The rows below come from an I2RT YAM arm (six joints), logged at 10 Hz.
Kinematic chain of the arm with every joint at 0, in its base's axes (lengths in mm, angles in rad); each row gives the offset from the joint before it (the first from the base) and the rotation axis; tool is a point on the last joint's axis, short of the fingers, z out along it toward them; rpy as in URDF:
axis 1: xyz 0 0 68 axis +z
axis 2: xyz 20 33.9 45.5 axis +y
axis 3: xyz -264 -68.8 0 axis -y
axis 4: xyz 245 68.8 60 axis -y
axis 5: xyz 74 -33.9 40.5 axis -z
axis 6: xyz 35.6 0 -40.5 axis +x
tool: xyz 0 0 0 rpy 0 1.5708 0
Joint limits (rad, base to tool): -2.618..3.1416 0..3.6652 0..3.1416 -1.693..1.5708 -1.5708..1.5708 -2.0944..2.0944
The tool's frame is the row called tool.
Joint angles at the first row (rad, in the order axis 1, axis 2, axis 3, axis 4, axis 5, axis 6):
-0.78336 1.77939 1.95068 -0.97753 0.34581 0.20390
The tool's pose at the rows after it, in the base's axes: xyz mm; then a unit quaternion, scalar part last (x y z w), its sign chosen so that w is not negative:
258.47, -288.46, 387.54, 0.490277, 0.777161, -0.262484, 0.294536
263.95, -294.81, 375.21, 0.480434, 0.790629, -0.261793, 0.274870
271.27, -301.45, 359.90, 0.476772, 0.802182, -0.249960, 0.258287
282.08, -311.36, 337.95, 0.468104, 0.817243, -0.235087, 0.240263
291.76, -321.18, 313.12, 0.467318, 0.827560, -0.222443, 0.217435
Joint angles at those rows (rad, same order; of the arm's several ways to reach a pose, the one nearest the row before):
-0.80931 1.80152 1.95032 -0.96877 0.34236 0.18024
-0.81046 1.83394 1.95029 -0.97257 0.34122 0.15315
-0.81006 1.87322 1.95028 -0.97563 0.32445 0.14821
-0.80968 1.93046 1.95028 -0.96417 0.29965 0.13294
-0.81007 1.99227 1.95032 -0.95733 0.28782 0.13294

